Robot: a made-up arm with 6 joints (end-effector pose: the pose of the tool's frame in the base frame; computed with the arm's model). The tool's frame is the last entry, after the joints. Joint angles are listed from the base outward.
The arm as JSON. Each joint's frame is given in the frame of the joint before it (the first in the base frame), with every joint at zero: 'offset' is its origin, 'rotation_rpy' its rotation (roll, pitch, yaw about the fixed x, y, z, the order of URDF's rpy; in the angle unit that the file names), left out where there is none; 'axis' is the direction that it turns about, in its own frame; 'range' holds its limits. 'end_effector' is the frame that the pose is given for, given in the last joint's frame.
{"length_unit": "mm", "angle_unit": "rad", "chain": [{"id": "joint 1", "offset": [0.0, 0.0, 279.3], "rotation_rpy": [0.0, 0.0, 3.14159], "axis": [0.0, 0.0, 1.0], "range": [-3.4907, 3.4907]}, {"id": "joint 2", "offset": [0.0, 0.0, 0.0], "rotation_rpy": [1.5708, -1.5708, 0.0], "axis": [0.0, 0.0, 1.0], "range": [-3.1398, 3.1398]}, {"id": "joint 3", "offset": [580.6, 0.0, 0.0], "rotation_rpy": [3.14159, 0.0, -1.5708], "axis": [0.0, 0.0, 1.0], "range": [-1.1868, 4.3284]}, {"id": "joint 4", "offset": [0.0, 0.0, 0.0], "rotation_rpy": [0.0, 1.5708, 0.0], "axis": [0.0, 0.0, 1.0], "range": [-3.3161, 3.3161]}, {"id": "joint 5", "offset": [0.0, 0.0, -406.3], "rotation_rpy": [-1.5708, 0.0, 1.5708], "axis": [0.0, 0.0, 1.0], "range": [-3.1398, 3.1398]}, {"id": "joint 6", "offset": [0.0, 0.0, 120.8], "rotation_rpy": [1.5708, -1.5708, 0.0], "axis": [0.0, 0.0, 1.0], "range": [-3.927, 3.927]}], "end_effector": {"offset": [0.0, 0.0, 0.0], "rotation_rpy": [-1.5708, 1.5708, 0.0]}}
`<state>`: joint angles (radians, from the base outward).
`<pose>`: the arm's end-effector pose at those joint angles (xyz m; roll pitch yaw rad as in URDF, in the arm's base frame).
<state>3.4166 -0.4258 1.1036 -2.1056 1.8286 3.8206</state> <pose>0.1314 -0.0269 1.2097 -0.7161 0.2787 2.3708</pose>
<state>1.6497 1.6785 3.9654 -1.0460 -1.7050 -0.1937</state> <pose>0.0296 0.3929 0.5920 -0.4288 -0.2270 2.7260</pose>
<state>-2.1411 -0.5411 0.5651 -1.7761 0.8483 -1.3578</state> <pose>0.0268 -0.0038 1.0872 -2.3242 -0.5499 3.1040</pose>
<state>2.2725 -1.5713 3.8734 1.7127 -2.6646 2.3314</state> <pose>0.1290 -0.1791 0.0568 2.0101 -0.7811 -0.1746</pose>
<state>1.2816 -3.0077 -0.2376 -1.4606 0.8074 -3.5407</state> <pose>-0.1049 -0.3992 -0.0367 1.6246 -0.1779 -1.0422</pose>
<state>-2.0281 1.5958 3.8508 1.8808 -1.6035 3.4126</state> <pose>-0.0705 -0.2266 0.5069 -2.7480 0.2198 2.4615</pose>
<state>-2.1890 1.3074 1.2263 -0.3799 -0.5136 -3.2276</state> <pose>-0.6489 -0.7189 0.3529 -2.6063 0.5531 -1.9732</pose>
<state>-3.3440 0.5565 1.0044 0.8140 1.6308 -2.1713</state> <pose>-0.6052 0.2089 1.0274 -0.0211 -0.6333 -1.3229</pose>
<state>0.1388 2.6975 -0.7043 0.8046 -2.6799 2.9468</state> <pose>-0.1524 -0.1059 -0.2246 -2.1743 -0.0682 -0.1888</pose>
